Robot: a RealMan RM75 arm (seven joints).
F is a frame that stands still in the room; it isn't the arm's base.
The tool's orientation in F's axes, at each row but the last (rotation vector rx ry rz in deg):
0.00 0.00 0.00
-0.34 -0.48 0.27
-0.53 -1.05 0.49
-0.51 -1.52 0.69
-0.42 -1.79 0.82
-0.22 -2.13 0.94
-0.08 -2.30 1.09
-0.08 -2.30 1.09
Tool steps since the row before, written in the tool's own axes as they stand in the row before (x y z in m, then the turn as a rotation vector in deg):
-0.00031 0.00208 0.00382 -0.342 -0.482 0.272
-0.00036 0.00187 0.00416 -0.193 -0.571 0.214
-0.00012 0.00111 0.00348 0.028 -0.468 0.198
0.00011 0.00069 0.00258 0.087 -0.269 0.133
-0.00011 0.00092 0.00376 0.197 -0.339 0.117
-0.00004 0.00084 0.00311 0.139 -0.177 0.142
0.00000 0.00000 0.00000 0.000 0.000 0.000
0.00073 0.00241 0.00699 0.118 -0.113 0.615
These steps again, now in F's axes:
-0.00031 0.00208 0.00382 -0.342 -0.482 0.272
-0.00040 0.00189 0.00415 -0.192 -0.571 0.216
-0.00019 0.00114 0.00347 0.028 -0.466 0.203
0.00003 0.00071 0.00258 0.087 -0.267 0.138
-0.00024 0.00095 0.00375 0.198 -0.335 0.126
-0.00017 0.00085 0.00310 0.136 -0.174 0.148
0.00000 0.00000 0.00000 0.000 0.000 0.000
0.00040 0.00243 0.00701 0.095 -0.110 0.619

